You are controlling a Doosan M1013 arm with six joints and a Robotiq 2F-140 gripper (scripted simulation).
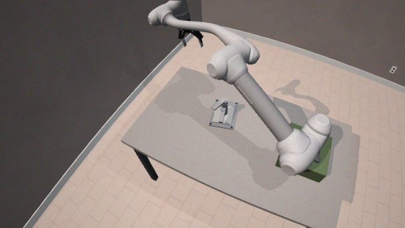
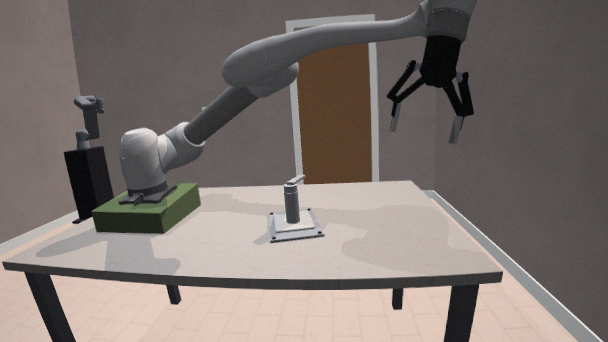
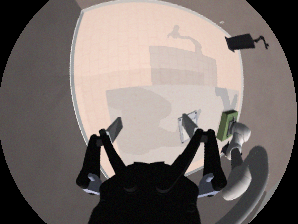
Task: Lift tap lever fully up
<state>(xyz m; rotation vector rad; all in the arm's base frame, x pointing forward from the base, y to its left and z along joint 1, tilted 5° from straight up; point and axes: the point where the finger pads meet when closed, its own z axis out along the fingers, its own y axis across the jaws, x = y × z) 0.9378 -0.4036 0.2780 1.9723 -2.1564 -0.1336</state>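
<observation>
Right now the lever is 32 cm behind my hand, 33 cm to the left of it and 18 cm below it. Round my hand: tap (33 cm behind, 31 cm to the left, 23 cm below).
</observation>
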